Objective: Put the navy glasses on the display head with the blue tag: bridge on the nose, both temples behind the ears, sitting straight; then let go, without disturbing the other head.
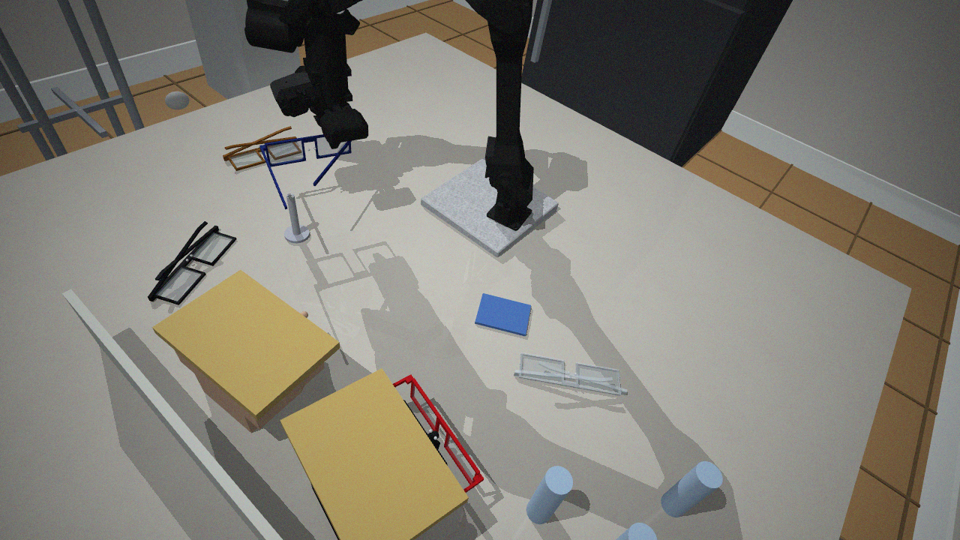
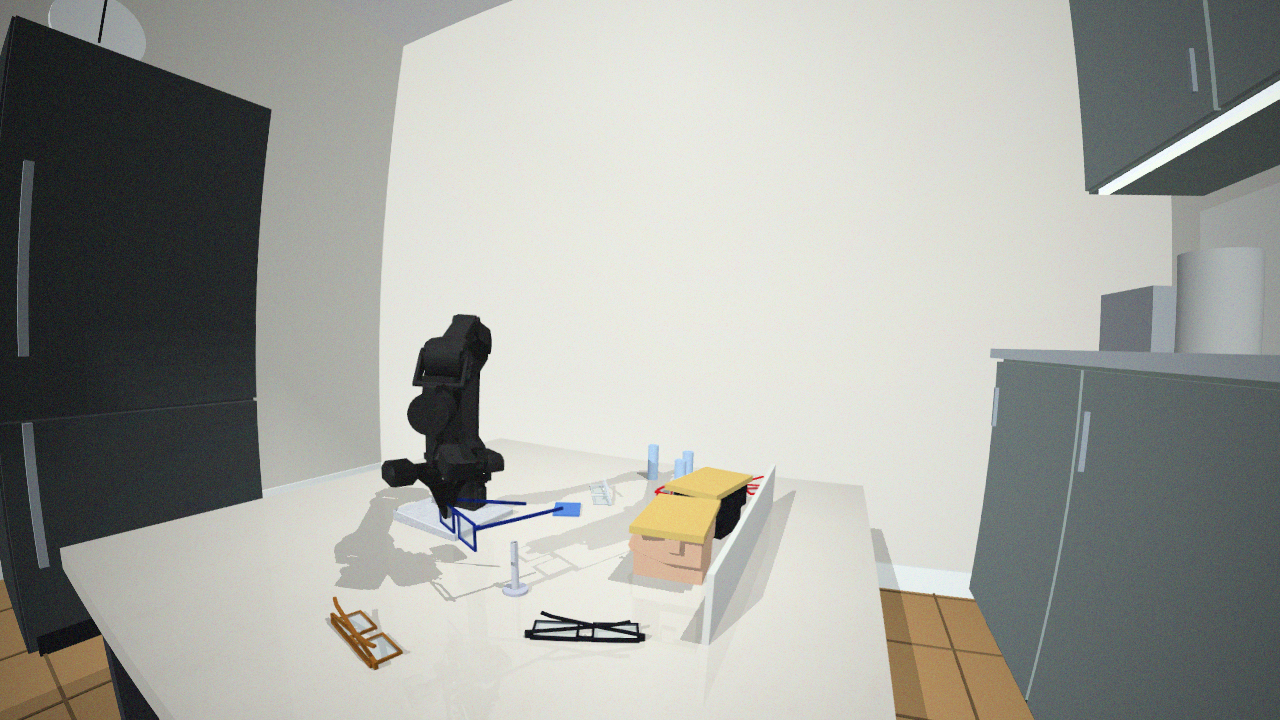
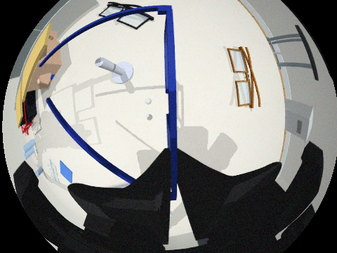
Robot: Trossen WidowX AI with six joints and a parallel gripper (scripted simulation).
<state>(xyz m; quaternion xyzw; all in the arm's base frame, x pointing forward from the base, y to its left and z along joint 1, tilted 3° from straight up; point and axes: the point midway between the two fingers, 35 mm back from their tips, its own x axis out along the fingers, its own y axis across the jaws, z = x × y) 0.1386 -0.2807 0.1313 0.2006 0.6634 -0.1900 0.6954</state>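
Right now the grey post stand is 120 mm ahead of my gripper tip, 10 mm to the left of it and 90 mm below it. The rest, counted from my gripper tip: white panel (470 mm ahead, 260 mm to the left, 60 mm below); then blue card (60 mm ahead, 380 mm to the left, 110 mm below); then skin-coloured display head (320 mm ahead, 170 mm to the left, 50 mm below).
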